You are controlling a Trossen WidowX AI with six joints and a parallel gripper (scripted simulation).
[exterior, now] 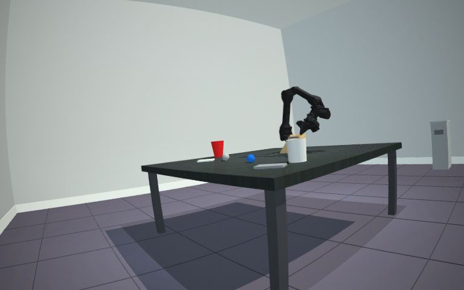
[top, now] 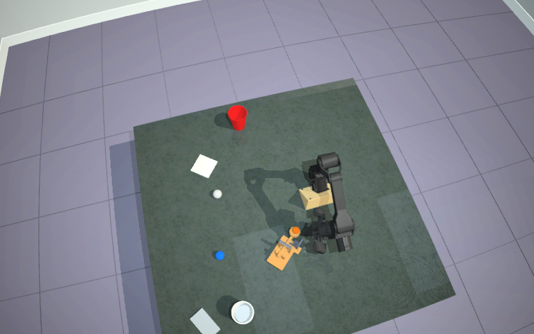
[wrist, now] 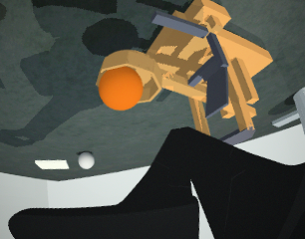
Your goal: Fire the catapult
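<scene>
Right now the orange ball is 20 mm ahead of my gripper tip, 40 mm to the right of it and 50 mm below it. Also, from my gripper tip: white mug 360 mm ahead, 210 mm to the left, 80 mm below; then blue ball 370 mm ahead, 70 mm to the right, 90 mm below; then wooden catapult 60 mm ahead, 10 mm to the left, 60 mm below.
</scene>
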